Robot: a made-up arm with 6 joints.
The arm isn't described. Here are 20 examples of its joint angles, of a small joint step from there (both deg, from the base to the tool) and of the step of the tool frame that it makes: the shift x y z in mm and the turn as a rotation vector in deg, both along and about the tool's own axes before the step.
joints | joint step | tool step
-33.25 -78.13 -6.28 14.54 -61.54 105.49 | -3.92 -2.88 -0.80 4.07 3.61 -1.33 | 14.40 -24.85 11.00 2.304 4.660 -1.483
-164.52 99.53 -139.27 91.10 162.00 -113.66 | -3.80 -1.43 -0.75 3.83 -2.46 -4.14 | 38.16 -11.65 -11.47 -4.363 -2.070 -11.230
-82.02 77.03 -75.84 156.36 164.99 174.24 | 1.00 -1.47 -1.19 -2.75 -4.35 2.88 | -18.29 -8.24 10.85 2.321 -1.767 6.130
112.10 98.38 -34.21 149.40 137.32 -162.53 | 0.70 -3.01 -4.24 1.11 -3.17 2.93 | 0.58 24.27 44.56 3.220 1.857 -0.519
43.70 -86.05 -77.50 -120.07 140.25 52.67 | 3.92 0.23 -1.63 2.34 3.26 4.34 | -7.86 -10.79 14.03 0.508 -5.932 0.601
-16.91 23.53 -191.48 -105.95 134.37 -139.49 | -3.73 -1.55 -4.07 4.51 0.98 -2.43 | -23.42 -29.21 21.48 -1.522 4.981 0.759
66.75 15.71 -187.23 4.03 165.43 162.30 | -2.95 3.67 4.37 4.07 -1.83 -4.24 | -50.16 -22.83 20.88 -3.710 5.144 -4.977
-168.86 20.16 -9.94 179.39 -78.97 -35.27 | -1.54 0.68 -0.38 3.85 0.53 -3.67 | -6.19 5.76 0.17 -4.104 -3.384 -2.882
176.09 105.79 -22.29 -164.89 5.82 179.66 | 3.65 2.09 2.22 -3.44 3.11 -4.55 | -21.08 34.93 6.11 -4.013 -0.425 -8.813
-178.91 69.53 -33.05 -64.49 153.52 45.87 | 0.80 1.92 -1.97 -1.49 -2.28 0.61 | 8.58 3.71 -7.78 0.814 1.852 2.614
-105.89 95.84 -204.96 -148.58 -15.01 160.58 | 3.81 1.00 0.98 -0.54 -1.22 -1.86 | -29.26 -37.97 0.67 3.702 -3.733 -1.795
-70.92 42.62 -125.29 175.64 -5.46 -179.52 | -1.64 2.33 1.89 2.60 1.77 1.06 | -40.10 11.44 10.14 -1.202 -2.510 4.029
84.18 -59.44 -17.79 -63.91 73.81 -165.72 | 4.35 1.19 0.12 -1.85 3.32 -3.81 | -3.12 17.48 -14.55 1.982 -0.388 -7.416
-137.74 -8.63 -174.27 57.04 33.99 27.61 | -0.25 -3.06 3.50 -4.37 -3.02 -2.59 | 4.61 -9.77 -5.03 -1.270 3.703 -6.297
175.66 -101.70 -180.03 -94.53 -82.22 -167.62 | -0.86 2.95 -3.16 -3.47 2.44 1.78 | 2.70 14.35 10.81 -2.747 2.318 0.967
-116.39 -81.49 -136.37 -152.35 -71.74 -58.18 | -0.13 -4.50 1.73 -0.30 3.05 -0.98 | -15.24 1.55 -22.38 4.630 -2.913 -2.388
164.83 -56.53 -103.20 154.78 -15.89 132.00 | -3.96 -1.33 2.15 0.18 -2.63 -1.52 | -7.60 -5.79 -8.45 1.716 -4.058 -4.615
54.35 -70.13 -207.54 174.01 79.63 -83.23 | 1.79 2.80 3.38 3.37 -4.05 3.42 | 22.33 26.62 -68.81 -9.727 4.922 2.815
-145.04 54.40 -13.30 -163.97 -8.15 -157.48 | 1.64 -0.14 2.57 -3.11 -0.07 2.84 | -11.80 22.76 2.14 -2.950 -1.039 -1.200
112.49 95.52 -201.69 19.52 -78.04 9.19 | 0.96 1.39 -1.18 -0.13 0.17 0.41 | -1.69 -5.45 -7.26 -0.076 -0.672 1.221
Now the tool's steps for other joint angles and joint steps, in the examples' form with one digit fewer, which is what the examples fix.
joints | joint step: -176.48 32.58 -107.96 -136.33 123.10 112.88 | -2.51 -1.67 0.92 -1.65 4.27 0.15
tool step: -6.0 9.5 30.8 -5.35 3.98 -0.30
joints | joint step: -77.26 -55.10 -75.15 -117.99 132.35 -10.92 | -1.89 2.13 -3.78 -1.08 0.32 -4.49
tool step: 1.6 14.8 7.2 -0.62 -2.57 -2.35
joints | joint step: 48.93 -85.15 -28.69 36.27 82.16 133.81 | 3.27 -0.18 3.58 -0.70 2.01 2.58
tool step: 12.3 5.4 34.7 -5.03 4.22 2.18
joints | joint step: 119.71 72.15 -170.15 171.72 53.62 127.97 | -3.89 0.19 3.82 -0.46 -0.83 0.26
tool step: -53.7 -0.3 -33.8 3.46 -4.29 -2.85
